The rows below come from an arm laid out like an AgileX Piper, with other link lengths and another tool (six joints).
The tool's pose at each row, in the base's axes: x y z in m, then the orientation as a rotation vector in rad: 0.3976 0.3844 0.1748 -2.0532 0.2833 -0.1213; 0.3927 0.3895 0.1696 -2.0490 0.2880 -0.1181; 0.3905 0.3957 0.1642 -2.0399 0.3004 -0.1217; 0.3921 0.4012 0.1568 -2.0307 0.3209 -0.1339; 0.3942 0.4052 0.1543 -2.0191 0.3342 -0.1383; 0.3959 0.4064 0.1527 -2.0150 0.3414 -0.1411; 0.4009 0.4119 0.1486 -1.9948 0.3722 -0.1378; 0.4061 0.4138 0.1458 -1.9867 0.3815 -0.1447; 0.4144 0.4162 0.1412 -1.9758 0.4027 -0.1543; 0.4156 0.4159 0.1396 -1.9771 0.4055 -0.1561; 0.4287 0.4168 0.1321 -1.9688 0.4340 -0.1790; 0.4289 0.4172 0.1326 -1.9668 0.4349 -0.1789; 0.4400 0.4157 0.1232 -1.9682 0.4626 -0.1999
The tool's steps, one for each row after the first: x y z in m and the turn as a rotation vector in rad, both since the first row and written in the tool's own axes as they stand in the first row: -0.0058 0.0030 0.0058 0.0034 -0.0004 0.0052; -0.0094 0.0052 0.0133 0.0111 0.0072 0.0136; -0.0089 0.0089 0.0218 0.0183 0.0245 0.0241; -0.0078 0.0090 0.0269 0.0282 0.0331 0.0331; -0.0064 0.0096 0.0290 0.0314 0.0381 0.0376; -0.0028 0.0099 0.0367 0.0468 0.0487 0.0635; 0.0018 0.0107 0.0407 0.0538 0.0575 0.0683; 0.0094 0.0124 0.0467 0.0618 0.0735 0.0807; 0.0107 0.0138 0.0474 0.0602 0.0760 0.0817; 0.0234 0.0180 0.0545 0.0650 0.1049 0.0932; 0.0235 0.0174 0.0546 0.0668 0.1052 0.0941; 0.0349 0.0246 0.0601 0.0617 0.1325 0.1044
